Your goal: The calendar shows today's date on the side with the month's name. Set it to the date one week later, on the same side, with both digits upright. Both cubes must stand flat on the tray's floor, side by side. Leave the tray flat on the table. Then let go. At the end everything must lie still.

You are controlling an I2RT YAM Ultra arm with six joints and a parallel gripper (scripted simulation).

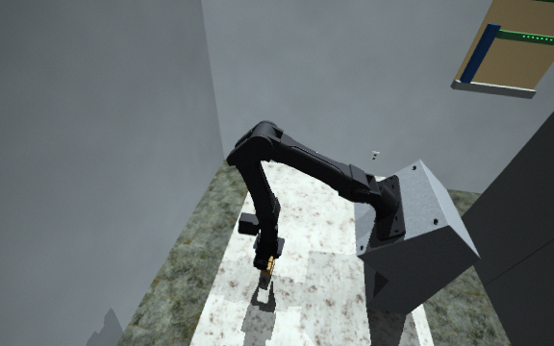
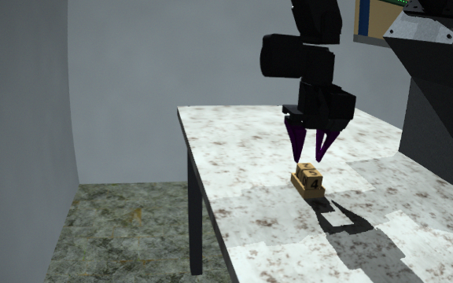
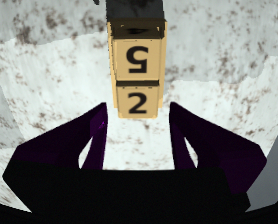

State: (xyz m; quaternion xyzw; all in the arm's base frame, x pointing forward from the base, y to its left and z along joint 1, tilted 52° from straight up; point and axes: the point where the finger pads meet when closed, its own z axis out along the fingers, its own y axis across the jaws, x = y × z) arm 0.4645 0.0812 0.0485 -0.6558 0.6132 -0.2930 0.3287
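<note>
Right now the wooden digit cube is 3 cm below my hand.
</note>
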